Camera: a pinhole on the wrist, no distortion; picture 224 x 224 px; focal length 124.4 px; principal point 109.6 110.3 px. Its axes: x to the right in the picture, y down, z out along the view. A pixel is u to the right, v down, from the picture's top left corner.
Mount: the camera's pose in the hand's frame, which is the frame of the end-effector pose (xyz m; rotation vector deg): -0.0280 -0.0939 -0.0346 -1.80 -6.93 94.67
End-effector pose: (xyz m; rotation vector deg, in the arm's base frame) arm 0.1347 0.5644 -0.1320 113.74 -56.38 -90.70
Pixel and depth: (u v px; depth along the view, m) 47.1 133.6 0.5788
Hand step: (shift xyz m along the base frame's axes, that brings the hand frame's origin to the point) -0.3959 0.4596 -0.3261
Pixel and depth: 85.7 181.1 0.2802
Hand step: -0.1900 0.2952 -0.0459
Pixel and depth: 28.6 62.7 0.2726
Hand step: -0.1459 0.1616 -0.3012
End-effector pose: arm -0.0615 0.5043 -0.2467 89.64 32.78 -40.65
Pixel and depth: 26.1 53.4 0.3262
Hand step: -0.1879 -0.2588 -0.3117
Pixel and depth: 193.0 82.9 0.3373
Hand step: 0.0445 -0.3304 0.0687
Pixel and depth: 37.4 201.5 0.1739
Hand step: -0.2792 -0.0881 -0.0356
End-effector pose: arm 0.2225 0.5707 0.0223 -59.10 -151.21 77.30
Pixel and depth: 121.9 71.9 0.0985
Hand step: -0.0612 -0.0889 0.0236
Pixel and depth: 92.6 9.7 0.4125
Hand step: -0.4083 -0.2045 -0.2235
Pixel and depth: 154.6 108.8 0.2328
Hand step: -0.0282 -0.1853 -0.0945
